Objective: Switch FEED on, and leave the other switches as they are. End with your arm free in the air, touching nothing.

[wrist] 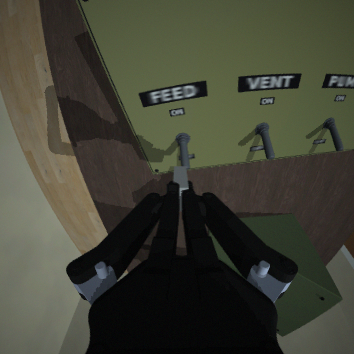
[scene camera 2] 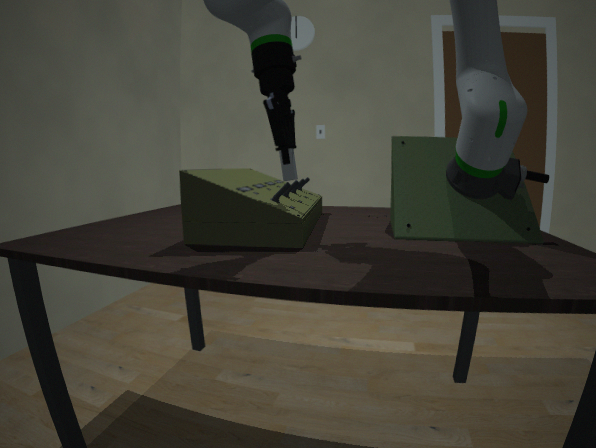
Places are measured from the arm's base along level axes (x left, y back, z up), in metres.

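Where they show: gripper, between the fingertips: (wrist: 179,175) (scene camera 2: 290,180); arm's base, origin of its link: (scene camera 2: 473,177).
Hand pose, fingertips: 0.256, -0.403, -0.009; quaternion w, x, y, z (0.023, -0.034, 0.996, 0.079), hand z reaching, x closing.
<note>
Things, the pixels of their top centre, and the offset from my fingertips, as dx, dy, dz. "*": a spot on its surface instead. Level surfaces: height alone.
- FEED lever, centre of its top: (wrist: 183,159) (scene camera 2: 281,182) -0.004, -0.022, -0.005
- label, a spot on its surface: (wrist: 177,112) * +0.009, -0.078, -0.028
- VENT lever, centre of its top: (wrist: 272,148) -0.120, -0.050, -0.005
- PUMP lever, centre of its top: (wrist: 343,140) -0.237, -0.079, -0.005
- dark table, height of its surface: dz -0.132
The sloped yellow-green switch box (scene camera 2: 240,235) (wrist: 215,40) stands on the table. In the wrist view, the FEED lever (wrist: 184,149) slants down from its pivot toward the lower panel edge, away from its ON label (wrist: 177,112). The VENT lever (wrist: 267,142) and PUMP lever (wrist: 334,135) also lean down, away from their ON labels. My gripper (scene camera 2: 289,172) (wrist: 179,175) is shut and empty. Its pale fingertips are at the free end of the FEED lever, on the lower-edge side; whether they touch it cannot be told. The small labels below the levers are partly hidden.
A green sloped box (scene camera 2: 420,200) (wrist: 280,245) stands on the right of the dark table (scene camera 2: 300,280) (wrist: 210,187), with part of the arm in front of it in the scene view. The switch box's left edge is close to the FEED lever in the wrist view.
</note>
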